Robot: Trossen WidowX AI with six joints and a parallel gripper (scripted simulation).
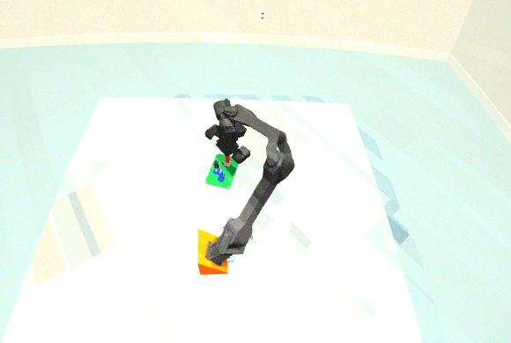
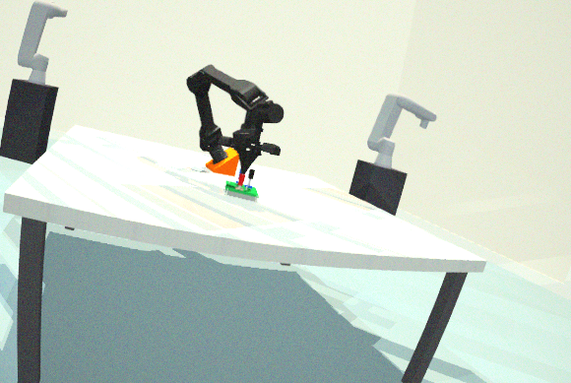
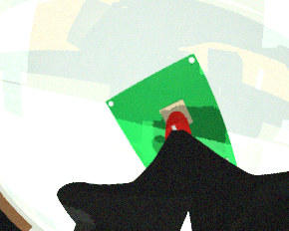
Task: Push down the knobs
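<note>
The red knob lies 10 mm below my gripper tip. Round my gripper tip: blue knob 80 mm behind, 10 mm to the left, 10 mm below.
</note>
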